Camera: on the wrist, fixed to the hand. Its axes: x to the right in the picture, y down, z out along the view.
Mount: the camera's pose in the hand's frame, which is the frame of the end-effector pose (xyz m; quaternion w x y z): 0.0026 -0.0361 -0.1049 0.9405 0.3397 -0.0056 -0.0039
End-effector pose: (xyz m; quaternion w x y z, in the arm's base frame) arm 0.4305 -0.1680 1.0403 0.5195 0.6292 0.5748 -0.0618
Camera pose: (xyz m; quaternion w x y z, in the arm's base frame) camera 0.3484 -0.0975 1.0650 0.2778 0.7657 0.5192 -0.2589
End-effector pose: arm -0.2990 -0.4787 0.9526 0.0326 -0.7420 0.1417 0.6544
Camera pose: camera -0.1887 -0.4691 0.9599 0.2861 -0.6837 0.3525 0.5714
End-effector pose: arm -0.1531 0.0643 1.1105 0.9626 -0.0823 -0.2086 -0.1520
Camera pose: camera -0.1231 0.0064 1.0207 0.9315 0.2496 -0.2535 -0.0754
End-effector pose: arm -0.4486 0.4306 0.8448 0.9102 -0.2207 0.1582 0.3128
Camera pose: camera -0.4393 0.3539 0.7652 0.9331 0.1028 0.2491 0.2381
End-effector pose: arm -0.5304 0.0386 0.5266 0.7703 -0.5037 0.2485 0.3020
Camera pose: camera -0.5110 -0.0692 0.5087 0.8981 -0.2113 0.3300 0.1994
